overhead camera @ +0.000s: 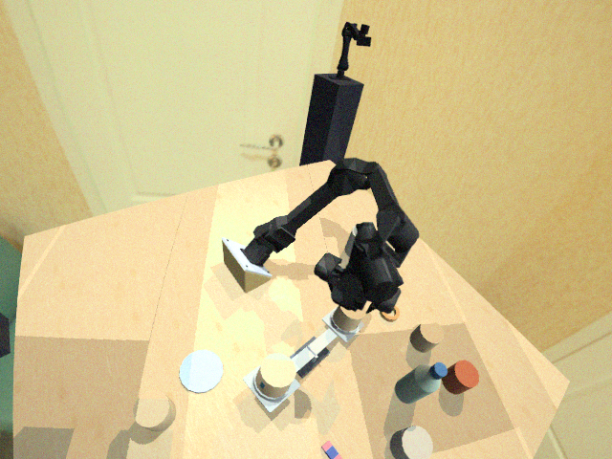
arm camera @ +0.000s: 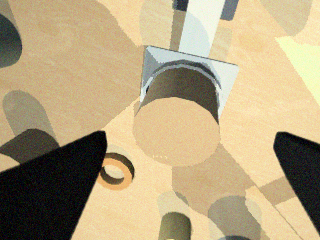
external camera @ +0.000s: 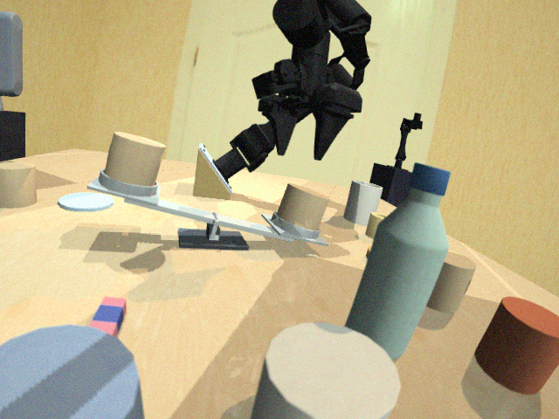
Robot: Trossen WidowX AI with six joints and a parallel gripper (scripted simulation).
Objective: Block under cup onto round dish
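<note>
Now: gripper tip 100 mm above the teal block and 20 mm to the right of it. Also, from my gripper tip: red cylinder: 330 mm ahead, 160 mm to the left, 100 mm below; then teal bottle: 240 mm ahead, 30 mm to the left, 30 mm below; then small balance: 120 mm below, 110 mm to the right, 20 mm ahead.
</note>
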